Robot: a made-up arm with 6 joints.
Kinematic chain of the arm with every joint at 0, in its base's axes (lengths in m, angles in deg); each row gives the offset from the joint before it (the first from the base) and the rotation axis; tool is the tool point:
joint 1: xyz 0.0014 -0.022 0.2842 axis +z
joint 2: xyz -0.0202 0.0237 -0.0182 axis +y
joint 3: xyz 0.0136 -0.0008 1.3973 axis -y
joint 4: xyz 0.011 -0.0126 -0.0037 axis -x
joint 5: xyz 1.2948 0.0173 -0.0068 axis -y
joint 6: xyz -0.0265 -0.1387 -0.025 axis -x
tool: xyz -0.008 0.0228 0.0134
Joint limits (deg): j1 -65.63..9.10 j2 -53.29..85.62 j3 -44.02..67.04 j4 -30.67..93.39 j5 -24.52..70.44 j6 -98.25..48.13
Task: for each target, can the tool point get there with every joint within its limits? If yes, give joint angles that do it. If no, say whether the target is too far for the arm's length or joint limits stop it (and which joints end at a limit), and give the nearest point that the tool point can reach.
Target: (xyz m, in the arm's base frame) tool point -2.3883 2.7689 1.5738
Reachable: no: too far | nearest point -1.2381 1.4256 2.1639 | short by 1.864 m
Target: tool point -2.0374 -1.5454 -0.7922
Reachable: no: joint limits stop it (at a limit: joint 1, joint 2, joint 5, joint 6) | nearest point 0.1340 -0.6384 -0.6951 | short by 2.355 m
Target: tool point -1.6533 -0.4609 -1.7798
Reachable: no: joint limits stop it (at a limit: joint 1, joint 2, joint 5, joint 6) | nearest point 0.1186 -0.6044 -0.6672 | short by 2.097 m
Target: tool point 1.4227 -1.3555 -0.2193
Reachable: yes | joints -39.89 64.92 8.86 -6.00 -5.60 -62.75
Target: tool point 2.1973 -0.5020 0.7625
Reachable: yes | joints -9.96 48.96 30.90 -1.15 -1.06 -17.01
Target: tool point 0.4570 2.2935 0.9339
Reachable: no: joint limits stop it (at a limit: joint 1, joint 2, joint 3, joint 4, joint 5, joint 6) | nearest point -0.7586 1.7090 2.1430 | short by 1.811 m
